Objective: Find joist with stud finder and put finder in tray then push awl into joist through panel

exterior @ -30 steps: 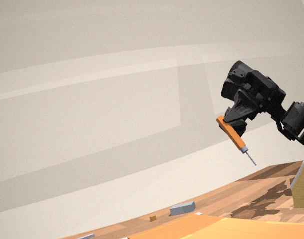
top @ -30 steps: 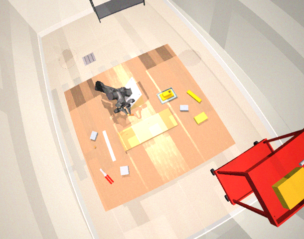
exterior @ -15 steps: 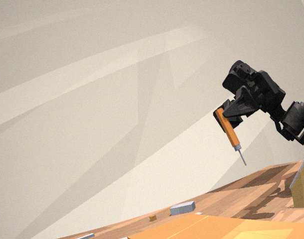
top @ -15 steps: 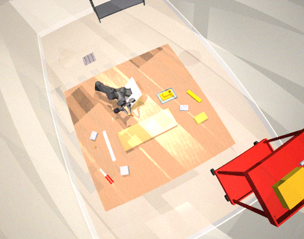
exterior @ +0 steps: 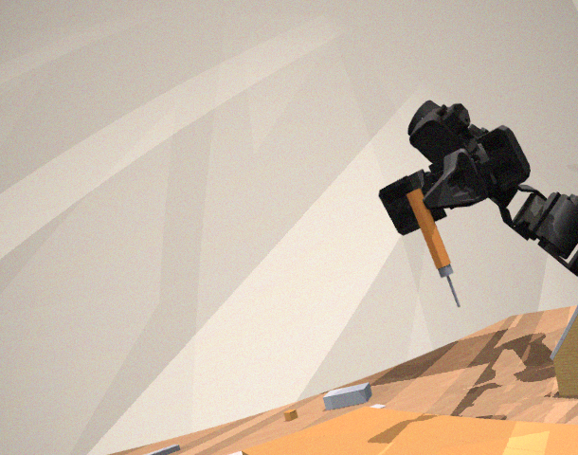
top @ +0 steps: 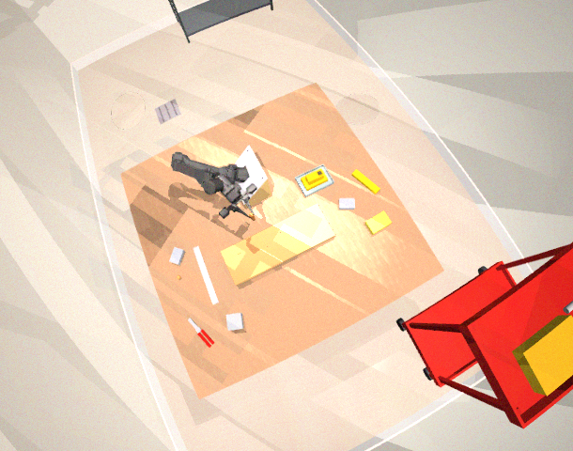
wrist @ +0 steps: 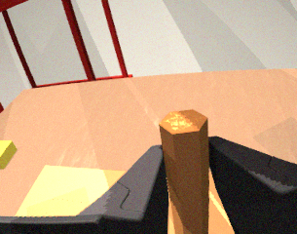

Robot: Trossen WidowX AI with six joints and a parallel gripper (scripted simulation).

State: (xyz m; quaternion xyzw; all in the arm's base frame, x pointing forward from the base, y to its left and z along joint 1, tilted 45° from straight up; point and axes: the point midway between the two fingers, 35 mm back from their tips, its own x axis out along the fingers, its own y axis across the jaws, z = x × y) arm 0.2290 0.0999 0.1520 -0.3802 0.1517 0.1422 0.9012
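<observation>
Now: gripper tip 10 mm past the awl and 60 mm above it. Round my gripper tip: yellow stud finder (170 mm behind, 360 mm to the left, 210 mm below); metal ruler (90 mm ahead, 320 mm to the right, 260 mm below); grey tray (170 mm behind, 350 mm to the left, 250 mm below).
</observation>
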